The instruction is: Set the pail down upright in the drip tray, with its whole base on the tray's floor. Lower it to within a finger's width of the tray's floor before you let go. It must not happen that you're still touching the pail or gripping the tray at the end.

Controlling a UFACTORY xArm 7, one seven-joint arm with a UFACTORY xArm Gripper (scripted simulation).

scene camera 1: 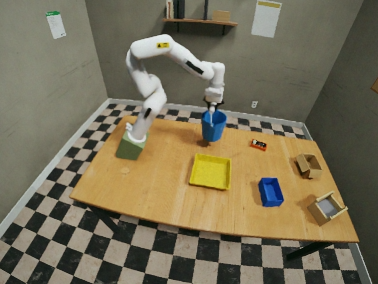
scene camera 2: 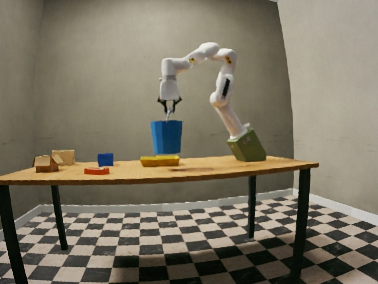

In view: a blue pail [scene camera 2: 166,135] and a yellow drip tray [scene camera 1: 214,171].
